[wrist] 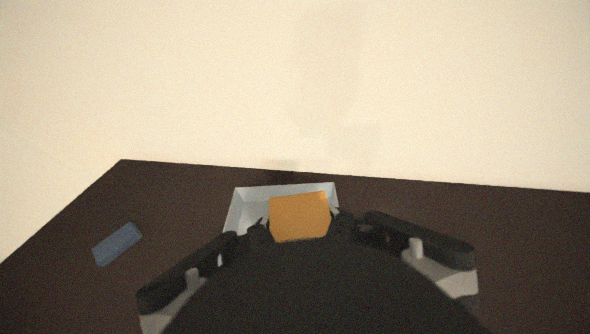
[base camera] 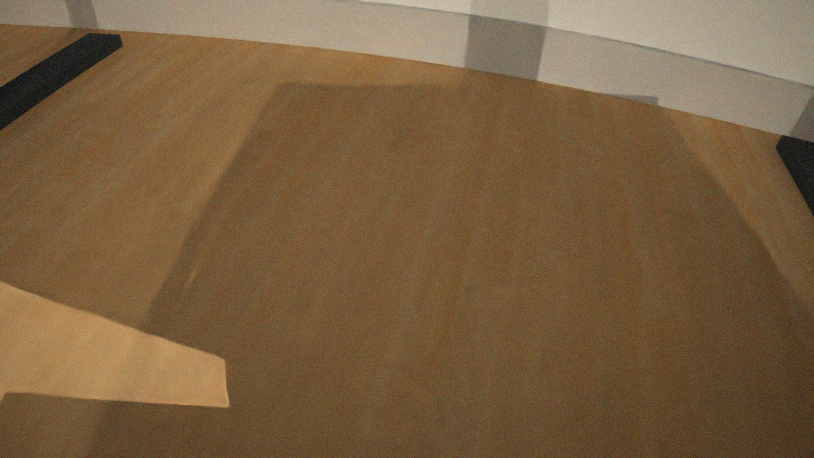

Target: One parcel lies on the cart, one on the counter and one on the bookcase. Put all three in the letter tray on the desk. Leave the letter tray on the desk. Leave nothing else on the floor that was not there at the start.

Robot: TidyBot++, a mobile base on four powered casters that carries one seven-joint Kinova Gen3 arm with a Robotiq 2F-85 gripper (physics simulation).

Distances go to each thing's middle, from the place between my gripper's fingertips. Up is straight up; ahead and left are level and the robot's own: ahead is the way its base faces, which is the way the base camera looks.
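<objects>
Pale grey letter tray (wrist: 249, 204): my hand 10 mm short of it, 50 mm to the right of it, 230 mm above it.
</objects>
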